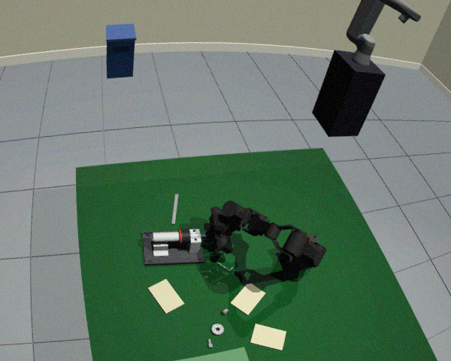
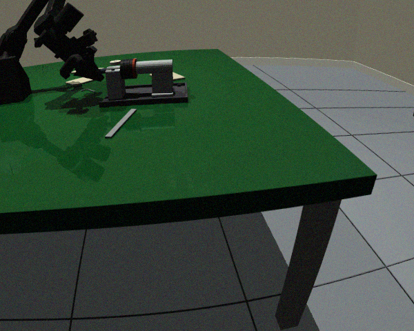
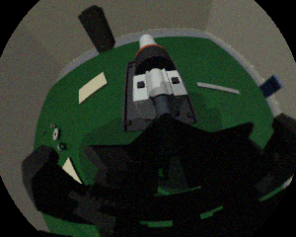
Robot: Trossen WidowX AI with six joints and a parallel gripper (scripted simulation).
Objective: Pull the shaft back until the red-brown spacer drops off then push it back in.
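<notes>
Now: gripper tip 8 cm short of the black spacer, 1 cm to the left of it and 2 cm below it. Round my gripper tip: grey bar (6 cm ahead, 20 cm to the right, 5 cm below); then nut (1 cm behind, 30 cm to the left, 4 cm below); then red-brown spacer (9 cm ahead, 1 cm to the right, 2 cm above).
</notes>
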